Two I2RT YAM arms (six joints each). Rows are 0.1 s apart.
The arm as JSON. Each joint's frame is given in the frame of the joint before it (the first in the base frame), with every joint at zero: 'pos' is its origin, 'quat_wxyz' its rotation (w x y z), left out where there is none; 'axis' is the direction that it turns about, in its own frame. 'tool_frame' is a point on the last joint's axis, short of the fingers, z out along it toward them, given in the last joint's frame.
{
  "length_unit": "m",
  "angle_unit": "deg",
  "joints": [
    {
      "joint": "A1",
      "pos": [
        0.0,
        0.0,
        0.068
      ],
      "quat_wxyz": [
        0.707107,
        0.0,
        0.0,
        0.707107
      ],
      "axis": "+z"
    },
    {
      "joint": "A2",
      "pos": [
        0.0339,
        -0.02,
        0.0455
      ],
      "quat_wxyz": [
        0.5,
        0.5,
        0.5,
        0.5
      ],
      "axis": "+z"
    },
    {
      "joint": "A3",
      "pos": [
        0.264,
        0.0,
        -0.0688
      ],
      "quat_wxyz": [
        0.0,
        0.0,
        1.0,
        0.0
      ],
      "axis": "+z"
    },
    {
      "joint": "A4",
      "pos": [
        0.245,
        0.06,
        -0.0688
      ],
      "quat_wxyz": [
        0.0,
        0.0,
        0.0,
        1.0
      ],
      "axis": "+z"
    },
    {
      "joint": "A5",
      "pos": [
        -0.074,
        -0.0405,
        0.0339
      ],
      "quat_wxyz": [
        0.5,
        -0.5,
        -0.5,
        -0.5
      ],
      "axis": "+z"
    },
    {
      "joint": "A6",
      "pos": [
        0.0,
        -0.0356,
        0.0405
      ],
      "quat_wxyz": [
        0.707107,
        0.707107,
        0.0,
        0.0
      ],
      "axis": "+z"
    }
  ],
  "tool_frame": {
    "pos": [
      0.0,
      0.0,
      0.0
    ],
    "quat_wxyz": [
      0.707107,
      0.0,
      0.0,
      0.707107
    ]
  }
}
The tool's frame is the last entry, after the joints.
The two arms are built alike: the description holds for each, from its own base.
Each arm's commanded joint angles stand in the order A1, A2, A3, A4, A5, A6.
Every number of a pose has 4 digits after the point. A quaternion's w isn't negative.
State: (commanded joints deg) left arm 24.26 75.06 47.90 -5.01 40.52 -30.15; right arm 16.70 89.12 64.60 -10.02 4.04 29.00
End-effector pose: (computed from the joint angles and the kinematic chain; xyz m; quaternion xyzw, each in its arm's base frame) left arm 0.2674 0.0951 0.2563 -0.2265 0.8069 -0.3260 0.4374; right arm 0.3398 0.0993 0.2683 0.1111 0.8778 0.1518 0.4406
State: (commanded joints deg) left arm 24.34 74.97 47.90 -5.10 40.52 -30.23; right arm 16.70 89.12 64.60 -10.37 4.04 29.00
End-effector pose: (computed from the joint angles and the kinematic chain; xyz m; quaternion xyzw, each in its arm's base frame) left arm 0.2670 0.0954 0.2566 -0.2276 0.8066 -0.3260 0.4374; right arm 0.3394 0.0992 0.2677 0.1111 0.8792 0.1507 0.4382
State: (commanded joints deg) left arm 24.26 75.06 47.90 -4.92 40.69 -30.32; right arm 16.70 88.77 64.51 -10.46 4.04 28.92
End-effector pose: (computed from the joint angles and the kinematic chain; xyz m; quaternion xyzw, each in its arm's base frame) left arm 0.2674 0.0951 0.2565 -0.2265 0.8062 -0.3278 0.4373; right arm 0.3382 0.0989 0.2691 0.1105 0.8786 0.1510 0.4395
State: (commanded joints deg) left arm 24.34 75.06 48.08 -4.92 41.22 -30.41; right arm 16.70 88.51 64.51 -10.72 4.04 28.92
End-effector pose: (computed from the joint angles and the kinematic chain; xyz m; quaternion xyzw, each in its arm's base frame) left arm 0.2676 0.0953 0.2576 -0.2245 0.8052 -0.3314 0.4376; right arm 0.3373 0.0986 0.2702 0.1105 0.8786 0.1510 0.4395
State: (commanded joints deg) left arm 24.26 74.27 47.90 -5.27 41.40 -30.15; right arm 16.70 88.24 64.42 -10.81 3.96 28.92
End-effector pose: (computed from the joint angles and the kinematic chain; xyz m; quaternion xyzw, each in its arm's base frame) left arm 0.2652 0.0937 0.2597 -0.2201 0.8052 -0.3316 0.4396; right arm 0.3363 0.0983 0.2711 0.1102 0.8783 0.1518 0.4399
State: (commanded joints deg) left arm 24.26 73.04 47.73 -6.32 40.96 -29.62; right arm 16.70 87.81 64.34 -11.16 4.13 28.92
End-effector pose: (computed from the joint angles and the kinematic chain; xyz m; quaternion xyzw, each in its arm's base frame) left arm 0.2612 0.0921 0.2626 -0.2184 0.8064 -0.3265 0.4420; right arm 0.3347 0.0977 0.2725 0.1108 0.8781 0.1506 0.4404
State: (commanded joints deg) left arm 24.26 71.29 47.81 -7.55 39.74 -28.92; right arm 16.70 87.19 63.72 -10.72 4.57 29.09
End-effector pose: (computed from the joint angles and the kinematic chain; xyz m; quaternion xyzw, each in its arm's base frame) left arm 0.2562 0.0905 0.2687 -0.2168 0.8070 -0.3144 0.4505; right arm 0.3325 0.0968 0.2731 0.1138 0.8759 0.1495 0.4445
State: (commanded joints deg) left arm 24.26 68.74 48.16 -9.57 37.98 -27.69; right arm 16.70 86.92 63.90 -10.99 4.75 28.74
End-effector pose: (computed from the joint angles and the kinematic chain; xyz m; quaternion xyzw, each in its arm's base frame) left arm 0.2488 0.0881 0.2783 -0.2130 0.8078 -0.2960 0.4631; right arm 0.3318 0.0965 0.2753 0.1119 0.8753 0.1474 0.4467
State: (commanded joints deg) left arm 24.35 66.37 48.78 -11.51 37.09 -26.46; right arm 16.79 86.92 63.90 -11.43 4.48 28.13
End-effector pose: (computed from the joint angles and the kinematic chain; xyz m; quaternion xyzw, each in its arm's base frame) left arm 0.2415 0.0857 0.2887 -0.2050 0.8074 -0.2830 0.4753; right arm 0.3312 0.0970 0.2746 0.1055 0.8780 0.1459 0.4435
